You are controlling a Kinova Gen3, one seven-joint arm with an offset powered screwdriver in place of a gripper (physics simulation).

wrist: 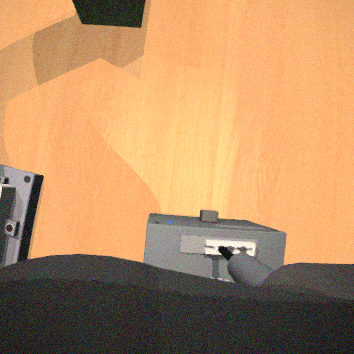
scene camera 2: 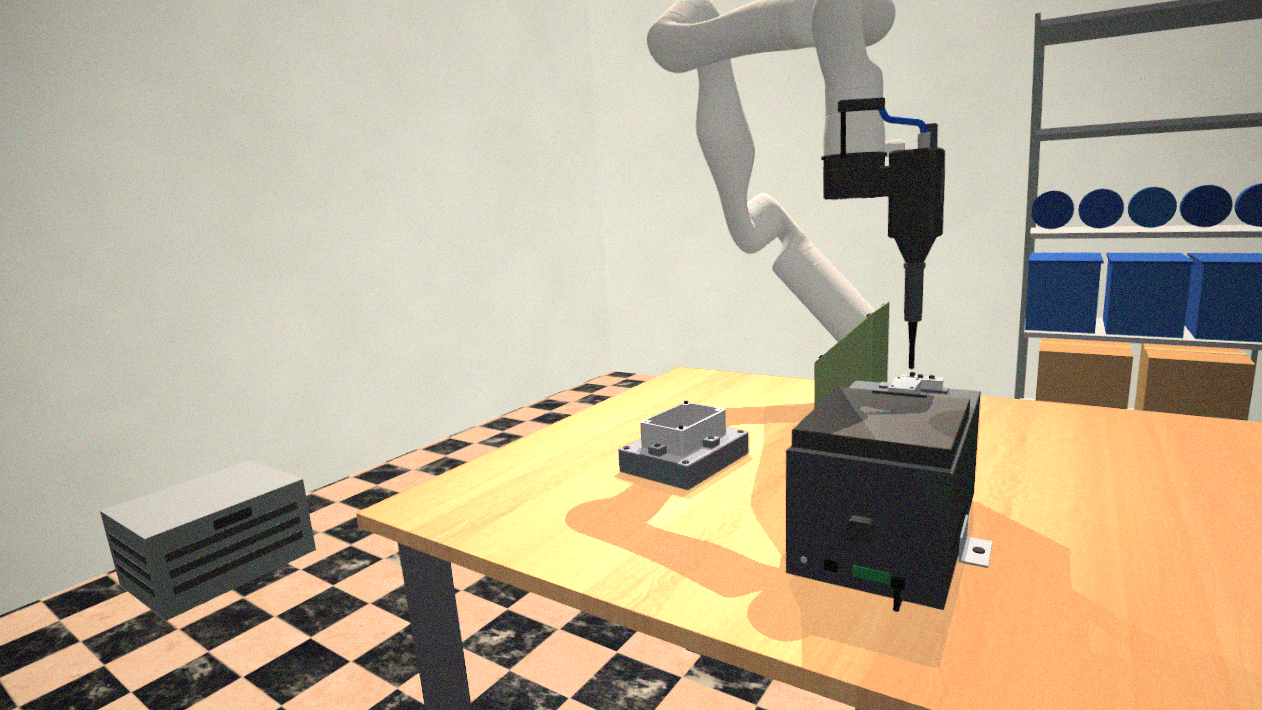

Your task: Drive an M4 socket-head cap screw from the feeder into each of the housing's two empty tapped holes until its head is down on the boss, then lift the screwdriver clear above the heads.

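The black screw feeder (scene camera 2: pixel 869 521) (wrist: pixel 165 242) stands on the table, with a small white screw rail (scene camera 2: pixel 931 383) (wrist: pixel 250 245) on top that holds several dark screws. My screwdriver (scene camera 2: pixel 911 367) (wrist: pixel 222 249) points straight down, its bit tip a little above the rail. In the wrist view the tip overlaps the rail's left part. Whether a screw is on the bit is too small to tell. The grey housing (scene camera 2: pixel 675 438) sits on a dark fixture (scene camera 2: pixel 653 470) (wrist: pixel 34 215) left of the feeder. Dark spots show at its top corners; which holes are empty is unclear.
A green panel (scene camera 2: pixel 851 353) stands upright behind the feeder on the wooden table (scene camera 2: pixel 529 494) (wrist: pixel 200 125). A white bracket (scene camera 2: pixel 976 552) lies at the feeder's right foot. A shelf rack (scene camera 2: pixel 1030 203) with blue bins stands behind. A grey vented box (scene camera 2: pixel 238 529) is left of the table.
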